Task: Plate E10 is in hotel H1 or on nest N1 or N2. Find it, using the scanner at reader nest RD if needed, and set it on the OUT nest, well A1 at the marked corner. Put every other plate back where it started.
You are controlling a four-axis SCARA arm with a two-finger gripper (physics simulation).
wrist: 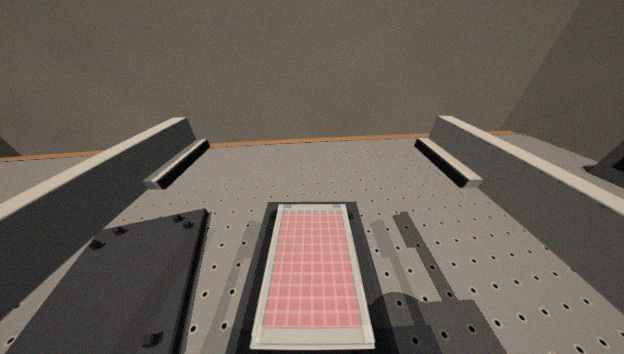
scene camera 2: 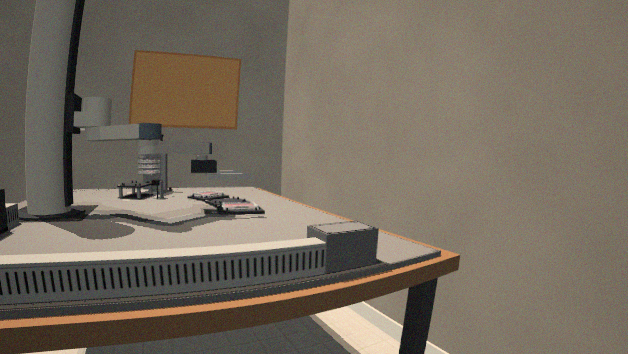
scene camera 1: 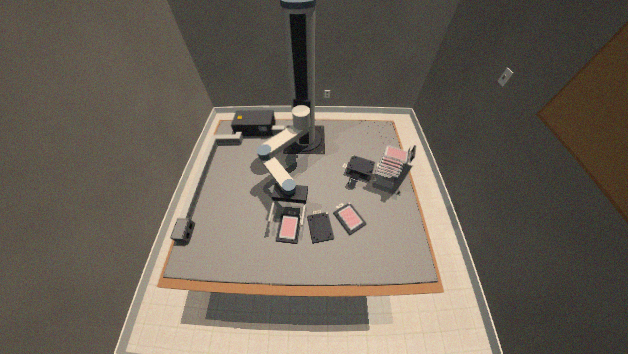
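Where they show: gripper, fingertip midpoint: (wrist: pixel 312 130) (scene camera 2: pixel 246 174) (scene camera 1: pixel 285 223); arm's base at its link origin: (scene camera 2: pixel 50 216) (scene camera 1: pixel 304 140).
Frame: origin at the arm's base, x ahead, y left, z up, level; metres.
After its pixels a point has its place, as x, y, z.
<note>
My gripper (scene camera 1: pixel 286 220) @[0.729, -0.067, 0.147] (scene camera 2: pixel 239 173) @[0.729, -0.067, 0.147] (wrist: pixel 312 130) @[0.729, -0.067, 0.147] is open and empty, high above the near end of nest N2 (wrist: pixel 254 285) @[0.687, -0.011, 0.025]. A pink-welled plate (scene camera 1: pixel 288 227) @[0.708, -0.065, 0.038] (scene camera 2: pixel 239 206) @[0.693, -0.105, 0.038] (wrist: pixel 312 270) @[0.689, -0.063, 0.039] sits on N2, centred between the fingers in the wrist view. The OUT nest (scene camera 1: pixel 320 228) @[0.707, 0.114, 0.025] (wrist: pixel 130 285) @[0.695, 0.103, 0.025] beside it holds no plate. Another pink plate (scene camera 1: pixel 349 218) @[0.651, 0.280, 0.038] (scene camera 2: pixel 210 194) @[0.644, 0.238, 0.036] lies on N1. Hotel H1 (scene camera 1: pixel 406 176) @[0.339, 0.702, 0.014] holds several stacked plates (scene camera 1: pixel 390 166) @[0.386, 0.526, 0.185] (scene camera 2: pixel 149 165) @[0.354, 0.542, 0.155]. Reader nest RD (scene camera 1: pixel 361 164) @[0.286, 0.386, 0.073] holds no plate. No plate's identity is readable.
The scanner (scene camera 1: pixel 352 183) @[0.419, 0.317, 0.047] stands beside RD. The arm's column (scene camera 1: pixel 300 60) @[0.077, 0.003, 0.646] (scene camera 2: pixel 47 110) @[0.021, -0.072, 0.359] rises at the back. A black box (scene camera 1: pixel 253 121) @[-0.071, -0.383, 0.128] is at the back left. A slotted duct (scene camera 1: pixel 201 180) @[0.408, -0.665, 0.049] (scene camera 2: pixel 165 272) @[0.413, -0.705, 0.048] runs along the left edge to a grey box (scene camera 1: pixel 181 230) @[0.763, -0.652, 0.088] (scene camera 2: pixel 350 247) @[0.743, -0.705, 0.057].
</note>
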